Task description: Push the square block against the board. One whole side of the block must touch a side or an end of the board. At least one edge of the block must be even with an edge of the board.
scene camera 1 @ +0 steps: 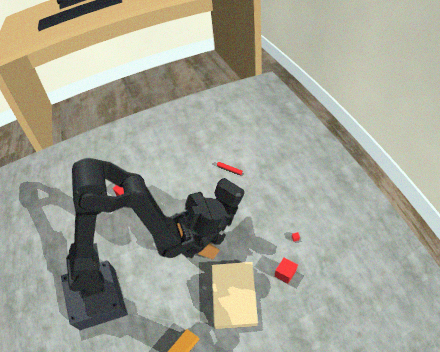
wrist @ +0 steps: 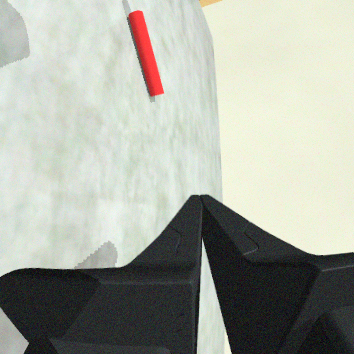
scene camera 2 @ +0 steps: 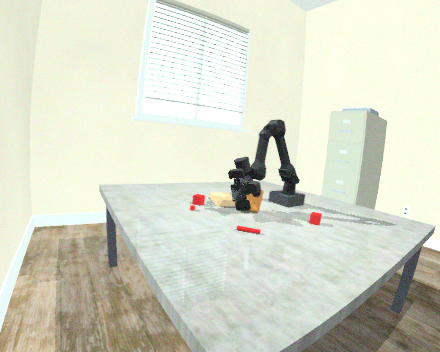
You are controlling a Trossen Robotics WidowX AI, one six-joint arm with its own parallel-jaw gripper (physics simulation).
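Frame: origin at the arm's base, x left, y back, z up, level; millimetres.
Where they show: gripper, fingertip midpoint: (wrist: 198, 202) (scene camera 2: 233, 200); arm's base, link origin: (scene camera 1: 91, 283) (scene camera 2: 288, 193).
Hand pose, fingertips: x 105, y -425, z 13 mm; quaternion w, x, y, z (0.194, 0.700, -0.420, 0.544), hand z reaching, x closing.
Observation:
Each offset is from my fingertips to the top centre of the thing. "spot": to the spot under its first point.
The pale yellow board {dx -230, dy +97, dz -40 mm} (scene camera 1: 234, 280) (scene camera 2: 220, 199) lies flat on the table. The orange-brown square block {dx -72, dy +140, dz +31 mm} (scene camera 1: 208, 251) (scene camera 2: 257, 201) is largely hidden behind the arm and gripper. In scene camera 2 it looks tipped steeply up. Its visible corner is close to the board's upper left corner in scene camera 1; whether they touch cannot be told. The gripper (wrist: 201, 196) is shut and empty, its two fingertips together. It is low beside the block in the scene views, with its tips hidden there. Neither the block nor the board shows in the wrist view.
A larger red cube {dx -220, dy -41, dz -30 mm} (scene camera 1: 286, 270) (scene camera 2: 198, 199) and a tiny red cube {dx -138, dy -109, dz -54 mm} (scene camera 1: 296, 236) (scene camera 2: 192, 208) stand right of the board. A red rod {dx +151, dy -32, dz -56 mm} (scene camera 1: 230, 168) (scene camera 2: 248, 230) (wrist: 146, 53) lies beyond the gripper. Another red cube {dx +182, dy +293, dz -30 mm} (scene camera 1: 118, 190) (scene camera 2: 315, 218) is behind the arm. An orange bar {spot: dx -305, dy +243, dz -39 mm} (scene camera 1: 184, 341) lies near the board.

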